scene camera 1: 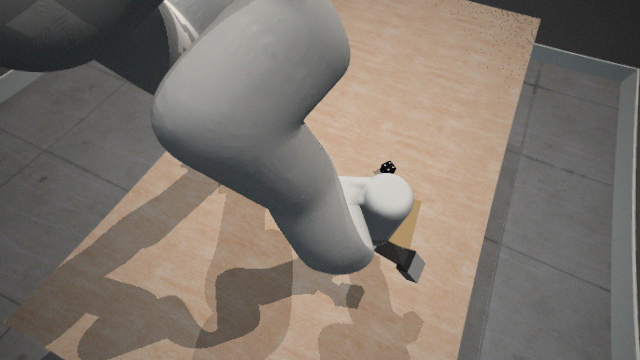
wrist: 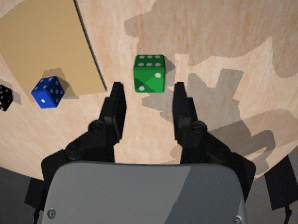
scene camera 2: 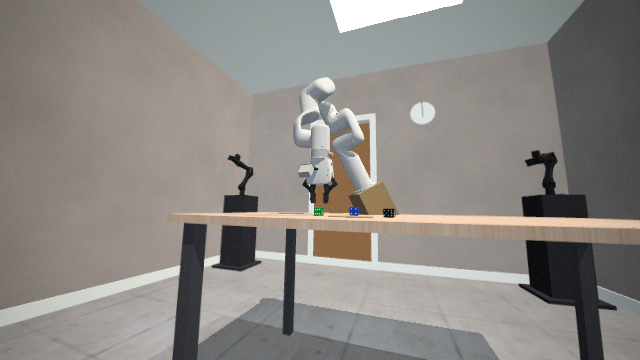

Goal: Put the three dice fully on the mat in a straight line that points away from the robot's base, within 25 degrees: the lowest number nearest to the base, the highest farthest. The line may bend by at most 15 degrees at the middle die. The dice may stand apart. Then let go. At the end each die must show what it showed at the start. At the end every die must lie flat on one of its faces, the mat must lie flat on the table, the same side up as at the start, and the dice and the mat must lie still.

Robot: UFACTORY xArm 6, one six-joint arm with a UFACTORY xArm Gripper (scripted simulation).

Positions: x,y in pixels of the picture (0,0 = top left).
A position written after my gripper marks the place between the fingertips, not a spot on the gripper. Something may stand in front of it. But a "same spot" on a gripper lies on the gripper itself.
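Labels:
My gripper is visible in scene camera 1 (pixel 359 249), and the wrist view and scene camera 2 show it too. For my gripper, (wrist: pixel 201 147) and (scene camera 2: pixel 310 187) are the same spot.

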